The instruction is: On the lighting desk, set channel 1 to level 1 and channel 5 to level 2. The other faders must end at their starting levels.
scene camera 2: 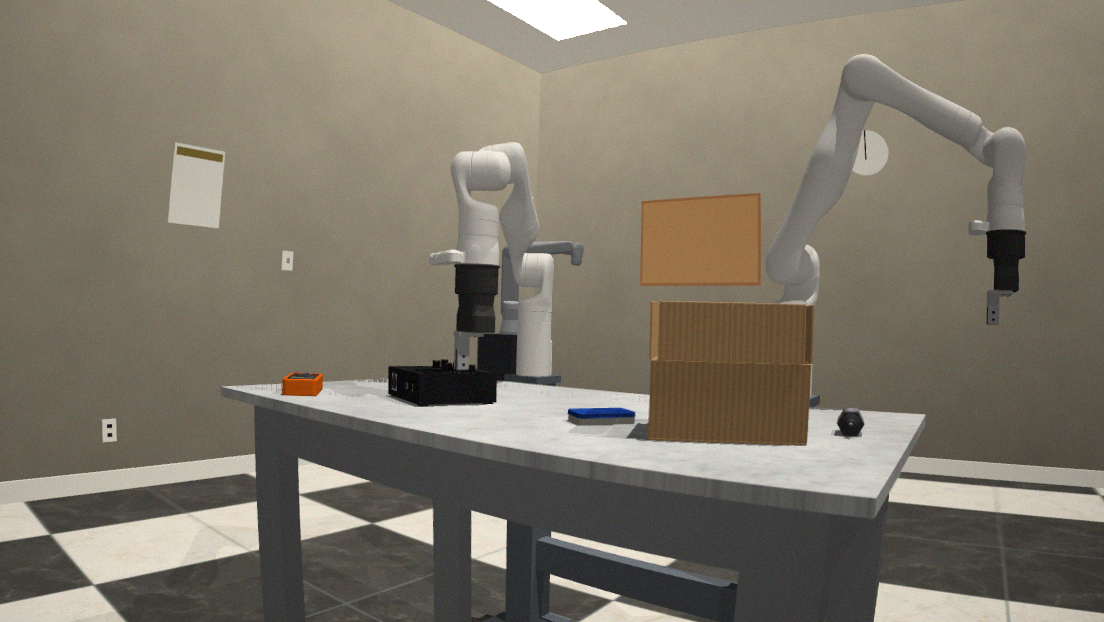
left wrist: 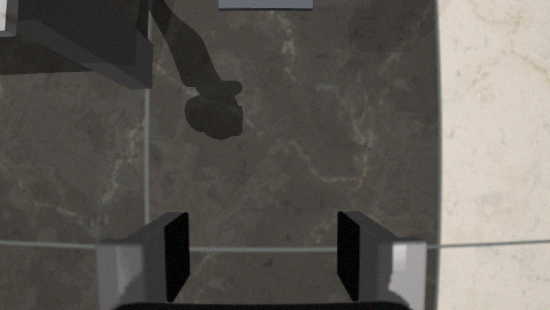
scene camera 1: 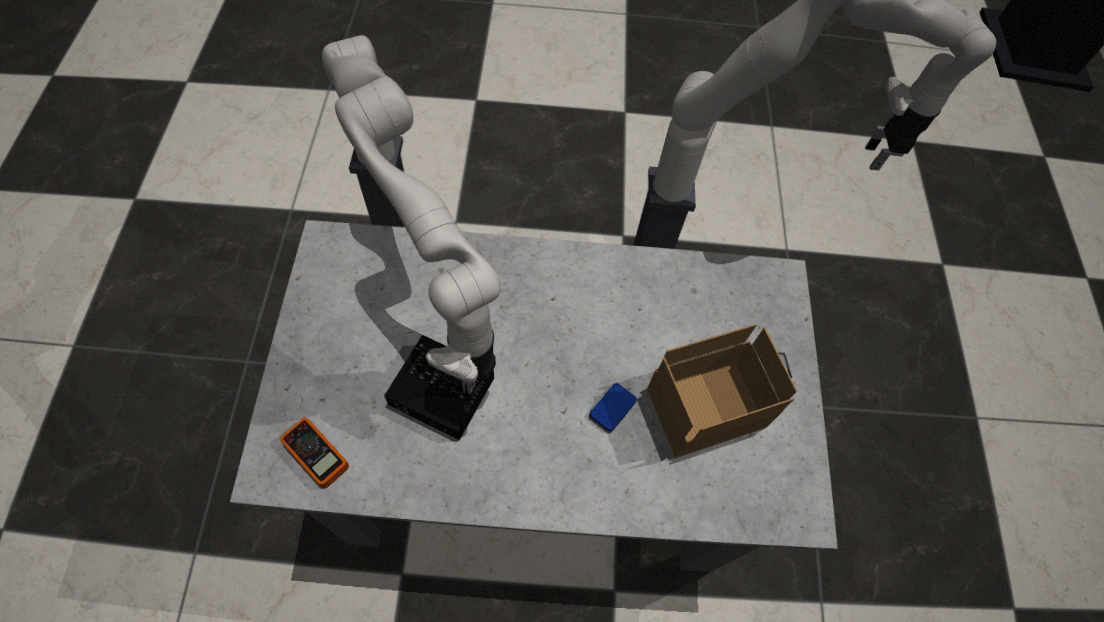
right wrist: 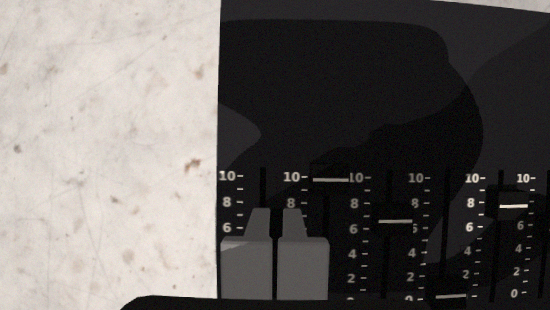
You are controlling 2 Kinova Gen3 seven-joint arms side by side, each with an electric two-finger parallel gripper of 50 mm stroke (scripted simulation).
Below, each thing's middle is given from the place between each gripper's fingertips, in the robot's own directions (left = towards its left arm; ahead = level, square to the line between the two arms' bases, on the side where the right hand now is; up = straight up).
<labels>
The blue block (scene camera 1: pixel 611 409) is 20 mm behind my right hand (scene camera 2: pixel 461 369), 280 mm to the left of it and 70 mm below it.
I see the blue block 600 mm ahead of my left hand (scene camera 2: pixel 992 324), 530 mm to the right of it and 170 mm below it.
</labels>
